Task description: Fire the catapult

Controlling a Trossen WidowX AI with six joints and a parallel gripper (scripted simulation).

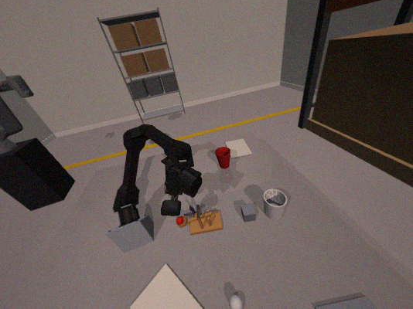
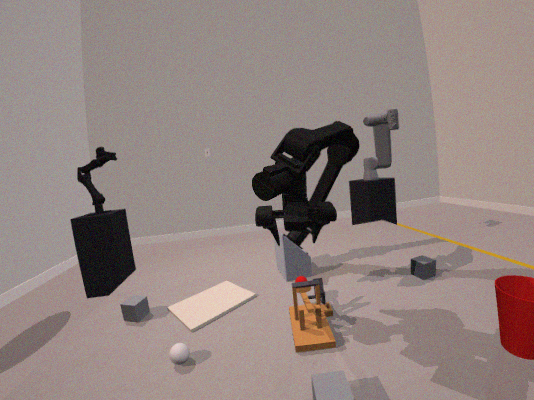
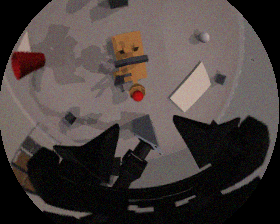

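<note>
Right now the red ball is 110 mm below my gripper tip, 10 mm to the left of it and 10 mm behind it. Round my gripper tip: orange wooden catapult 120 mm below, 60 mm ahead, 10 mm to the left; white ball 300 mm to the right, 150 mm below, 110 mm ahead; white mug 400 mm ahead, 140 mm below, 90 mm to the right.
</note>
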